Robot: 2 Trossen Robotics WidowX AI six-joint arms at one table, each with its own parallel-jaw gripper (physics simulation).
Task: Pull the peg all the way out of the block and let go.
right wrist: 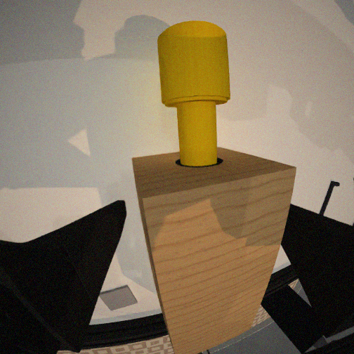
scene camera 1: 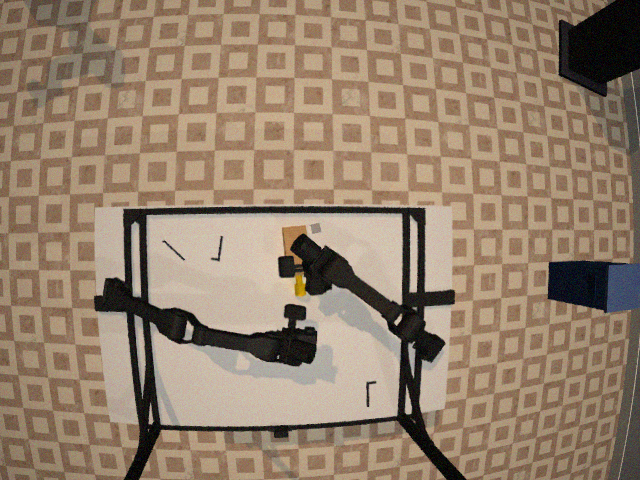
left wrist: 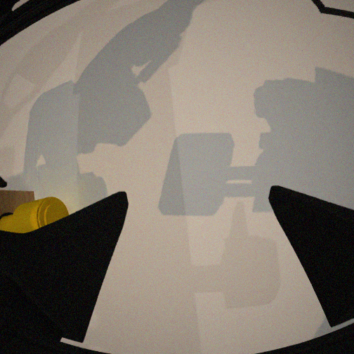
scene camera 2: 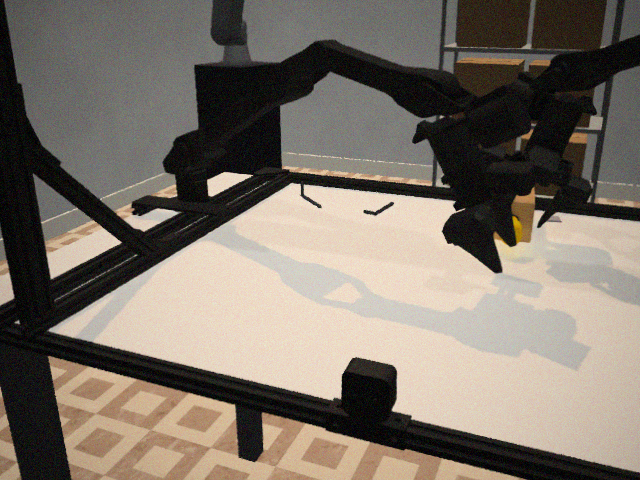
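Seen in the pictures: left gripper, fingertip midpoint: (scene camera 2: 506, 258); right gripper, fingertip midpoint: (scene camera 1: 297, 265) (scene camera 2: 512, 216); left arm's base, link origin: (scene camera 1: 118, 290) (scene camera 2: 192, 200).
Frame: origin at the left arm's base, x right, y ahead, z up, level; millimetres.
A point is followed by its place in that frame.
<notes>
The yellow peg (scene camera 1: 299, 286) {x -266, y 526, z 31 mm} (scene camera 2: 517, 229) {x -248, y 551, z 24 mm} (left wrist: 37, 215) (right wrist: 194, 70) sits in the hole in the end of the wooden block (scene camera 1: 293, 235) {x -399, y 443, z 49 mm} (scene camera 2: 526, 217) {x -310, y 531, z 25 mm} (left wrist: 17, 200) (right wrist: 215, 260). Its wide head and part of its thinner shaft stick out. My right gripper (scene camera 1: 301, 273) {x -323, y 497, z 14 mm} (right wrist: 198, 206) is open over the block, with the block showing between its fingers in the right wrist view. No grip shows. My left gripper (scene camera 1: 295, 328) {x -146, y 597, z 18 mm} (scene camera 2: 507, 257) {x -146, y 597, z 18 mm} (left wrist: 199, 195) is open and empty, off the peg's head end. In the left wrist view the peg lies beyond one finger, partly hidden by it.
The two grippers are close together. A small grey square (scene camera 1: 315, 227) {x -454, y 501, z -16 mm} (right wrist: 119, 297) lies beside the block. Thin black marks (scene camera 1: 219, 249) {x -264, y 254, z -13 mm} are on the white table (scene camera 1: 206, 392) {x 198, y 397, z -19 mm}. A black frame (scene camera 1: 273, 210) {x -445, y 358, z -5 mm} surrounds the table, with a dark box-shaped part (scene camera 2: 369, 387) {x 230, y 686, z 22 mm} on one rail.
</notes>
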